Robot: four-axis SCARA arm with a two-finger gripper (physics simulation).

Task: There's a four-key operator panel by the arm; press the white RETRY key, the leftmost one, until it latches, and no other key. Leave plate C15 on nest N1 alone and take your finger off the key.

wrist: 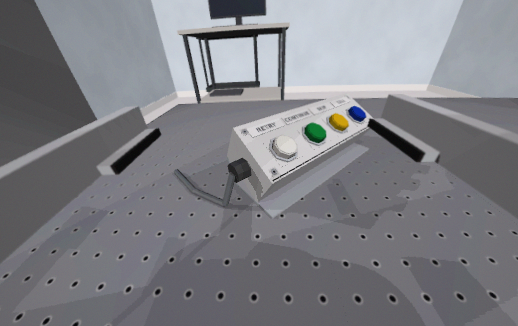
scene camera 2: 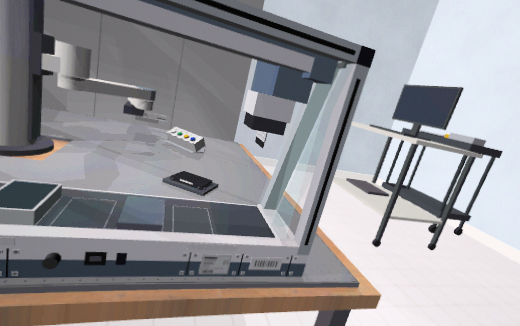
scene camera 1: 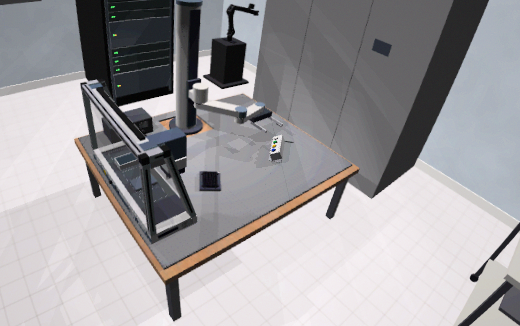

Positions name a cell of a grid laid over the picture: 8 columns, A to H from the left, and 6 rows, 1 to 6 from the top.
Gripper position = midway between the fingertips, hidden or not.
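Note:
Looking through the wrist camera, I find my gripper (wrist: E3), and it holds nothing. A button box (wrist: E4) is there too.

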